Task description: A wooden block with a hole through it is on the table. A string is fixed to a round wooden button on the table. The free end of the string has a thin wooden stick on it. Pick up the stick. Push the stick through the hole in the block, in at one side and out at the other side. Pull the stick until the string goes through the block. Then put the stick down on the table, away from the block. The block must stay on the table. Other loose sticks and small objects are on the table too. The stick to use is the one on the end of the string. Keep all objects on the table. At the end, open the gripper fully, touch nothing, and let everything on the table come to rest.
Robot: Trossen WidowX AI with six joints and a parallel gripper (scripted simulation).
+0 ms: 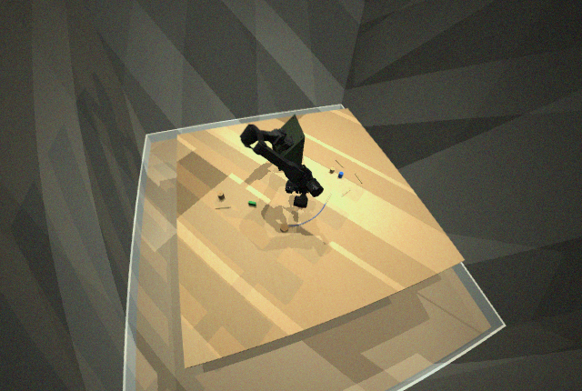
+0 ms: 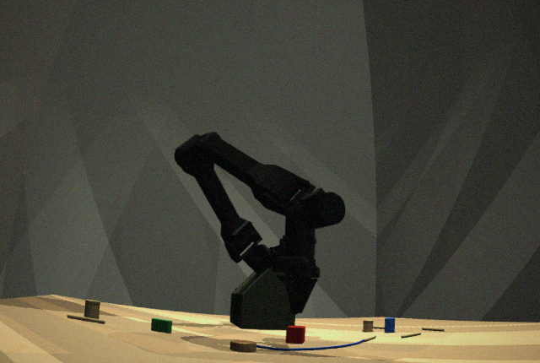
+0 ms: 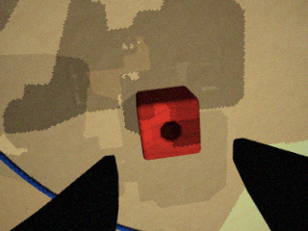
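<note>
The red block is 40 mm below my gripper tip. Also, from my gripper tip: green block (40 mm behind, 250 mm to the right, 40 mm below); then thin stick (10 mm behind, 150 mm to the left, 50 mm below); then round wooden button (120 mm ahead, 110 mm to the right, 50 mm below).
</note>
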